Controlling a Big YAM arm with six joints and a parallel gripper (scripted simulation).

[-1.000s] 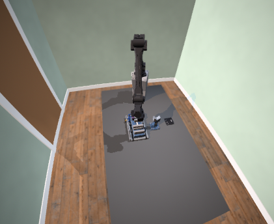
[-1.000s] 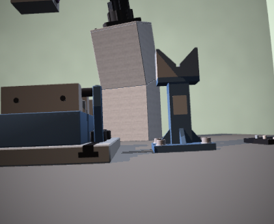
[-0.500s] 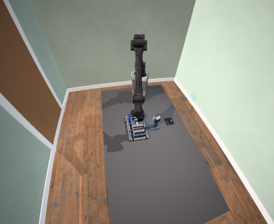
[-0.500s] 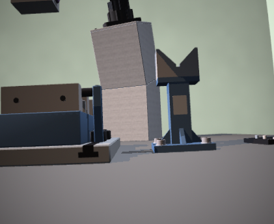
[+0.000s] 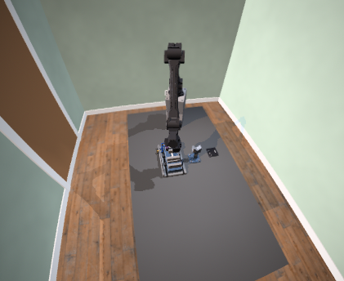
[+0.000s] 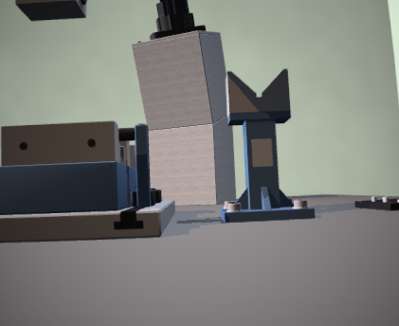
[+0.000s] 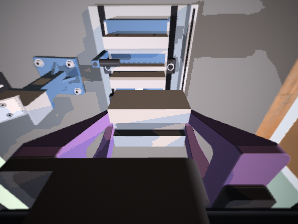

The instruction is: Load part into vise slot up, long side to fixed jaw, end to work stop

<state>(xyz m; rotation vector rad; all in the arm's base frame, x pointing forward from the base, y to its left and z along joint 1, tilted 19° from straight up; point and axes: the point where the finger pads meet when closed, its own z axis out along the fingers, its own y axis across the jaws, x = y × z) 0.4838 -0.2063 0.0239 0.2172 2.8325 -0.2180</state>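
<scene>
The part lies right at my hand. Round my hand: dark work stop rod: 150 mm below, 60 mm to the left, 20 mm ahead; moving jaw: 160 mm below, 30 mm to the left, 30 mm behind; fixed jaw: 160 mm below, 40 mm ahead, 10 mm to the left.
</scene>
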